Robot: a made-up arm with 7 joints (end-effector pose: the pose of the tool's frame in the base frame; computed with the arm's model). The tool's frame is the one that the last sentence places. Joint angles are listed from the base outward.
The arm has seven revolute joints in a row. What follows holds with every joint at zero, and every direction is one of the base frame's.
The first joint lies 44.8 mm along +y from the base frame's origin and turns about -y.
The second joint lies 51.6 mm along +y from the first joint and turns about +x.
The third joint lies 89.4 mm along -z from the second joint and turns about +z.
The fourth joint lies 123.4 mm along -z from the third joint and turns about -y.
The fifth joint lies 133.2 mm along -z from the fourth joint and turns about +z.
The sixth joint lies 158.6 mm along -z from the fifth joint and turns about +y.
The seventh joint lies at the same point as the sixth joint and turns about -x.
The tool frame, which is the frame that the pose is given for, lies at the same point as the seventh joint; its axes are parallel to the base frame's.
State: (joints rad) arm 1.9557 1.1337 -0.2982 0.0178 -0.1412 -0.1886 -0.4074
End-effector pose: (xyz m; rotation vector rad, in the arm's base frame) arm 0.1974 0.5529 0.0853 1.4460 -1.5284 1.0576
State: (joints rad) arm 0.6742 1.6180 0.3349 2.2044 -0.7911 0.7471 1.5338
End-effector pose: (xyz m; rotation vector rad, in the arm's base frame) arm 0.1241 0.1327 0.2004 1.5284 -0.6749 -0.7956
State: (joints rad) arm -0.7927 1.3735 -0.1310 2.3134 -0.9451 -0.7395 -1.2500
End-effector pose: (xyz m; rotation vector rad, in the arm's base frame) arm 0.1278 0.1061 -0.1733 -0.1984 -2.6856 -1.1222
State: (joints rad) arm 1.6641 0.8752 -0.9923 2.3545 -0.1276 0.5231 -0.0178
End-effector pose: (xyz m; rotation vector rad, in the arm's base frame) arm 0.1261 -0.0093 0.1253 1.1859 -2.5396 -1.3342
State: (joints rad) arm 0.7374 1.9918 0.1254 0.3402 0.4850 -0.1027 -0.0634
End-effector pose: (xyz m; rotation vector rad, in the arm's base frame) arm -0.0700 0.5367 0.2208 1.9318 -1.3608 0.7273
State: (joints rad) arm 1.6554 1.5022 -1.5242 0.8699 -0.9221 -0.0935 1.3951
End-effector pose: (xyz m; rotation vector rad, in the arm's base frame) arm 0.2480 0.4812 0.0315 0.6034 0.6781 -0.9909
